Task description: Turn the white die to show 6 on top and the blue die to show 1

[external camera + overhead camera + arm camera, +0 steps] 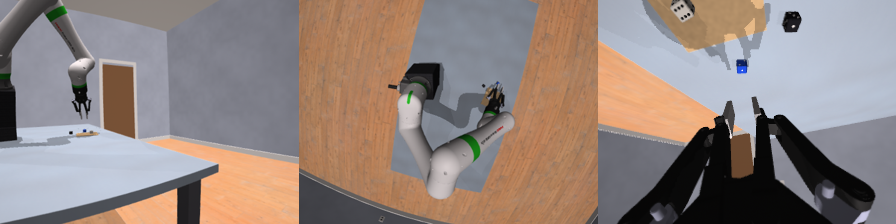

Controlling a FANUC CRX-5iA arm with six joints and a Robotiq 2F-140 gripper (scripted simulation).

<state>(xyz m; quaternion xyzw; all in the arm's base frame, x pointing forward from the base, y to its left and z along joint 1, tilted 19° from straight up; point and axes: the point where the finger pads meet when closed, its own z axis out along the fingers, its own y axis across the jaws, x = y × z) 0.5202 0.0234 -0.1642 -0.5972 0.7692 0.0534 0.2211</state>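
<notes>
My hand is 10 mm short of the blue die, 30 mm to the right of it and 120 mm above it. Round my hand: black die: 100 mm behind, 10 mm to the right, 120 mm below; tan mat: 10 mm behind, 100 mm to the right, 130 mm below; white die: 20 mm ahead, 100 mm to the right, 120 mm below.
</notes>
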